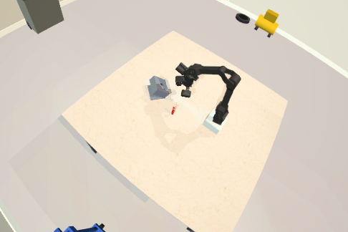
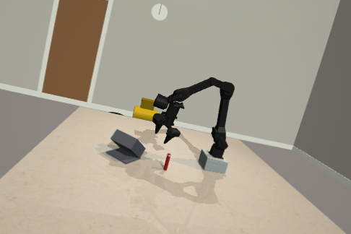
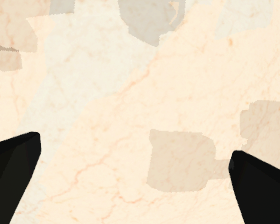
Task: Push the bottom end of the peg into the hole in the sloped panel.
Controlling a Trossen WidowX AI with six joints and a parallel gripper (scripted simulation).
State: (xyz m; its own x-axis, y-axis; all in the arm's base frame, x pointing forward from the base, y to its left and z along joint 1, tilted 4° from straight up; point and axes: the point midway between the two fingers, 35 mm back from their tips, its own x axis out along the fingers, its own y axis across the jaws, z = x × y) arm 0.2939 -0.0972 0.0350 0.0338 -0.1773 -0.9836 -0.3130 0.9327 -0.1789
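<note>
My gripper tip is now 17 cm to the right of the red square peg and 3 cm above it. From my gripper tip the other things lie so: sloped grey panel 17 cm ahead, 5 cm to the left, 3 cm below.
</note>
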